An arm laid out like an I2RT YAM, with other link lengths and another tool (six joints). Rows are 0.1 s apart.
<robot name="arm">
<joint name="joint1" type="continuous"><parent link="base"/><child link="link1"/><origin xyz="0.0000 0.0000 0.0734" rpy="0.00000 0.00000 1.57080"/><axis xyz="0 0 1"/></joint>
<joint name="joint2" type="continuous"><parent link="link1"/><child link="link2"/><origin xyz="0.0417 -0.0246 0.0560" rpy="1.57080 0.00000 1.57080"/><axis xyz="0 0 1"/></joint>
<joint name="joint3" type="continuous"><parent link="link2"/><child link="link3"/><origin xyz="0.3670 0.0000 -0.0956" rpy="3.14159 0.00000 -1.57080"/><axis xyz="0 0 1"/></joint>
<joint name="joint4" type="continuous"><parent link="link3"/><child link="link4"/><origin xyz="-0.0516 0.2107 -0.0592" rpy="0.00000 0.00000 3.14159"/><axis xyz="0 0 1"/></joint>
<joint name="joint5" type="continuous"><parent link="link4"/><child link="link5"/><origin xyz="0.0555 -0.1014 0.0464" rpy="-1.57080 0.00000 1.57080"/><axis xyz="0 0 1"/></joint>
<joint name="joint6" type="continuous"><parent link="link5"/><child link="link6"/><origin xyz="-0.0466 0.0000 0.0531" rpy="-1.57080 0.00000 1.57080"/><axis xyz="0 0 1"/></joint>
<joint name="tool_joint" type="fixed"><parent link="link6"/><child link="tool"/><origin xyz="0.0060 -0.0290 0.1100" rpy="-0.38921 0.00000 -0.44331"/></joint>
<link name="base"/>
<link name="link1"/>
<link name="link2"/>
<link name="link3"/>
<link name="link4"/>
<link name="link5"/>
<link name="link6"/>
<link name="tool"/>
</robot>
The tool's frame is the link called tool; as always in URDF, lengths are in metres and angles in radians. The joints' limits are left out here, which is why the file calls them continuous.
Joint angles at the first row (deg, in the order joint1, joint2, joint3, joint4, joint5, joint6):
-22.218 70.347 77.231 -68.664 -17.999 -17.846
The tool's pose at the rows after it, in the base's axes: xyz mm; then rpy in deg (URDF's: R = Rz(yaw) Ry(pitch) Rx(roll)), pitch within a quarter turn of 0, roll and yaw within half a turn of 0:
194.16 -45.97 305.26 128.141 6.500 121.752
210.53 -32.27 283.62 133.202 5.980 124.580
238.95 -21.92 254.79 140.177 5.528 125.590
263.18 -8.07 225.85 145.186 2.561 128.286
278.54 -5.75 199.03 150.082 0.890 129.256
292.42 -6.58 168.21 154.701 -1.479 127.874
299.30 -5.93 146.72 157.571 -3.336 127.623
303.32 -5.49 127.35 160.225 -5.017 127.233
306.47 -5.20 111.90 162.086 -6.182 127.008
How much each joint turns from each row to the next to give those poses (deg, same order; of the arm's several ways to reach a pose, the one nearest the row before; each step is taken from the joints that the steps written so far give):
8.984 1.049 -1.551 0.219 1.792 0.284
7.650 3.257 -2.470 2.558 4.962 3.760
6.272 6.928 -1.223 2.993 5.682 4.305
3.236 7.628 -0.002 1.903 0.613 0.765
1.048 6.274 0.002 1.288 1.398 0.000
-0.153 6.731 -0.001 1.640 0.678 1.158
0.001 4.458 0.000 1.049 0.000 0.132
-0.001 3.913 -0.001 0.788 0.000 0.196
0.001 3.016 0.001 0.829 0.000 0.045

